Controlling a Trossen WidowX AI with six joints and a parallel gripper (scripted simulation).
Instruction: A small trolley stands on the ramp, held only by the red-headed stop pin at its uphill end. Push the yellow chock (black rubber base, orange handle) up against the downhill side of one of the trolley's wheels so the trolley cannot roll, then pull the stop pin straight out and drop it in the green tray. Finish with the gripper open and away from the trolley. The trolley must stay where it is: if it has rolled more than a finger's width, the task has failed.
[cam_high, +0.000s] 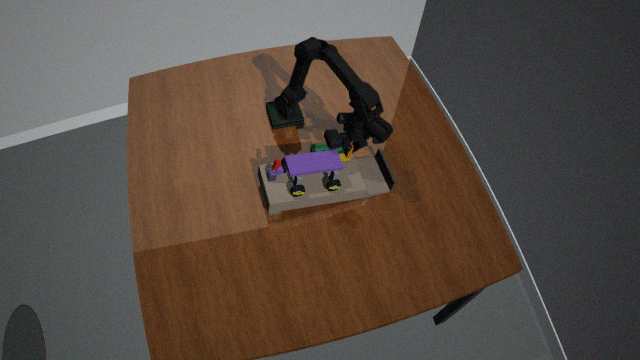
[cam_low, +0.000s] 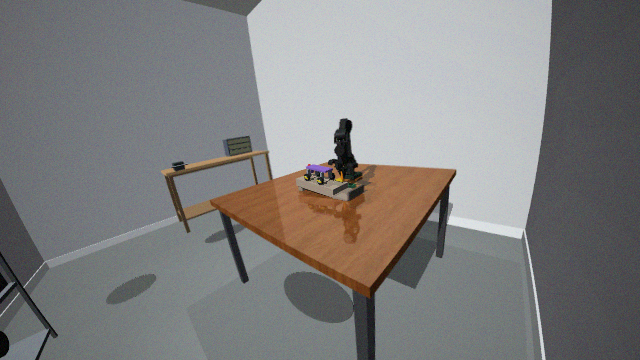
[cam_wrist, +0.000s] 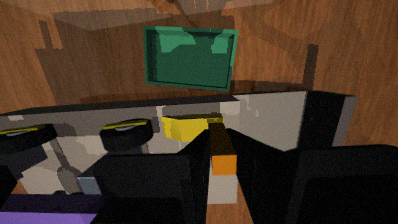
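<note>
My gripper tip is 20 mm to the left of the yellow chock and 10 mm above it. The rest, counted from my gripper tip: dark end wall (120 mm to the left, 70 mm ahead, 60 mm below); green tray (100 mm below, 70 mm behind, 30 mm to the right); grey ramp (140 mm to the right, 40 mm below, 40 mm ahead).
</note>
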